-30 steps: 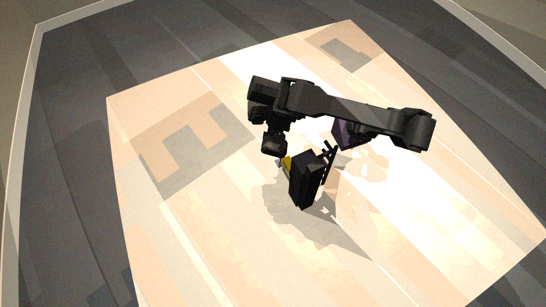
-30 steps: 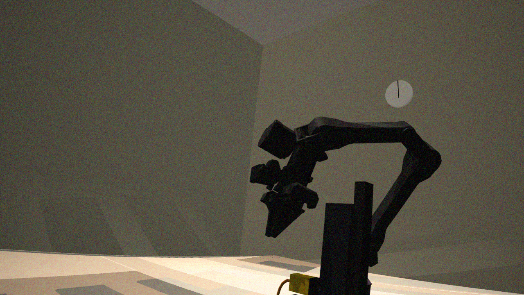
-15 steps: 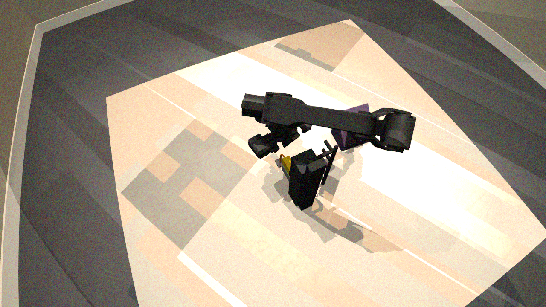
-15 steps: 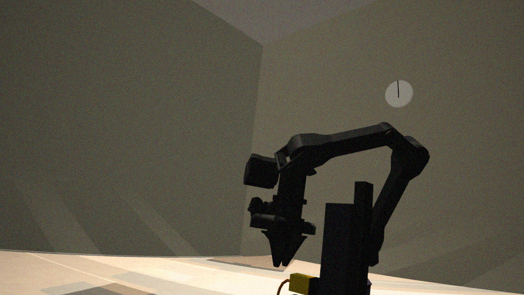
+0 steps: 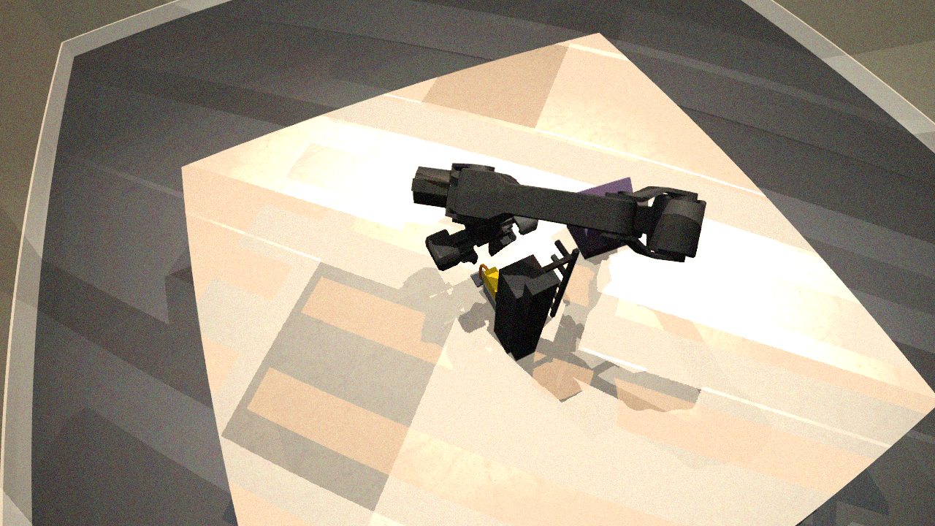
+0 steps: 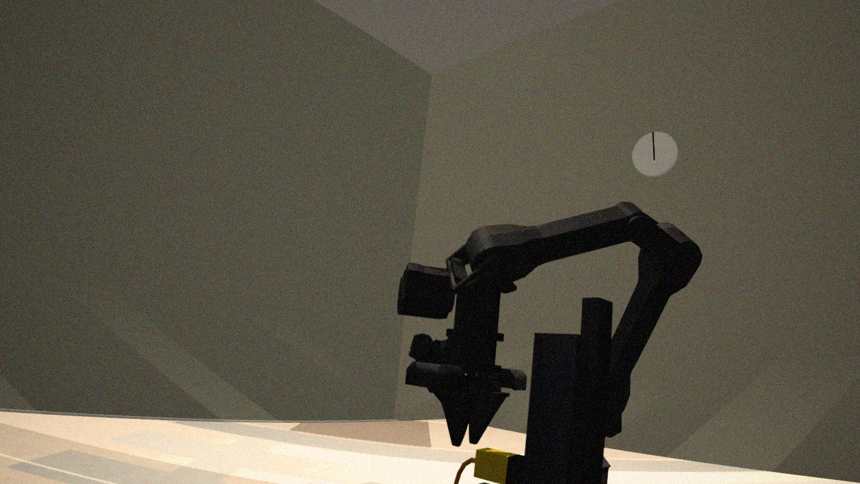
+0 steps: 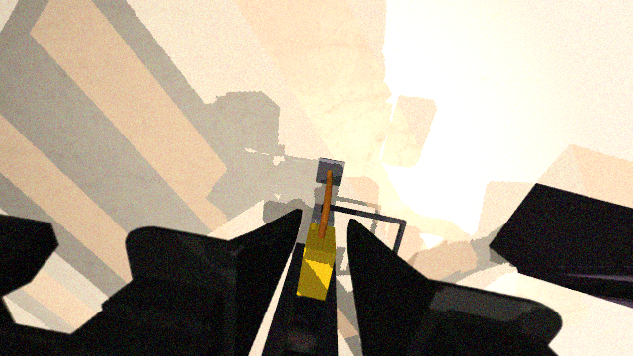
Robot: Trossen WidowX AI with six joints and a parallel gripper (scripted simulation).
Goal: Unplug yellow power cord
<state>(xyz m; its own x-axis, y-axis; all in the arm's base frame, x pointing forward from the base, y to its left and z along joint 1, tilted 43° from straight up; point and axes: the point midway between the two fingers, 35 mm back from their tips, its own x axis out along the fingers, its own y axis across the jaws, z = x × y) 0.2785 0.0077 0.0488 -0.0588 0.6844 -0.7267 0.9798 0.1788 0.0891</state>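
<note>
Right now my gripper tip is 140 mm to the right of the black power strip, 30 mm past it and 20 mm below it.
</note>
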